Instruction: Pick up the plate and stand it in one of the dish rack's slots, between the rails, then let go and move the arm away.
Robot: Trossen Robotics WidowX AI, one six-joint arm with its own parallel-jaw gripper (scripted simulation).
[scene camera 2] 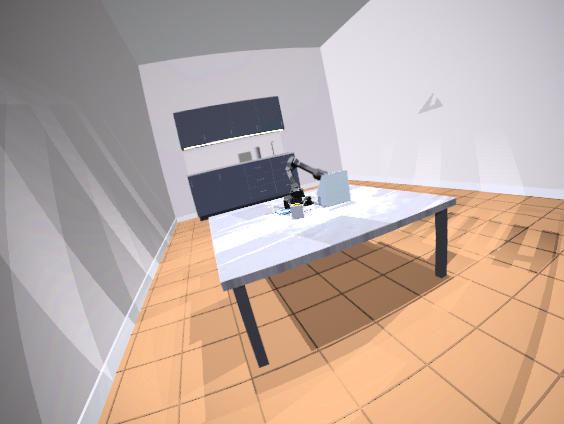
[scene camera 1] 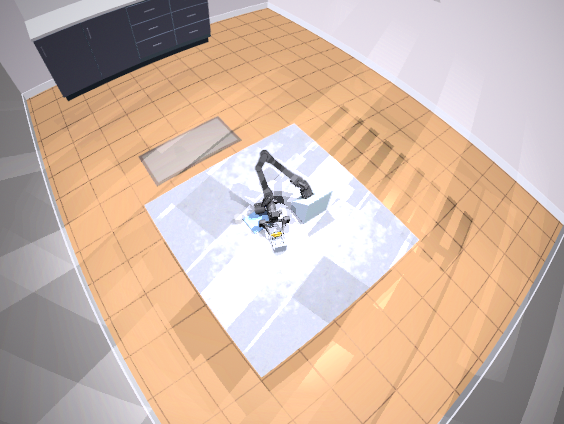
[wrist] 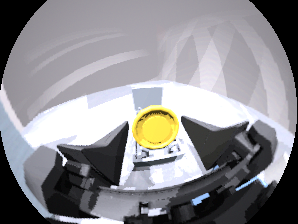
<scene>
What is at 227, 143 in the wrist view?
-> My gripper.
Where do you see a dish rack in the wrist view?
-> At 142, 157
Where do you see a yellow plate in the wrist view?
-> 155, 127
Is my gripper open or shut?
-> Open.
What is my gripper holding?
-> Nothing.
</scene>
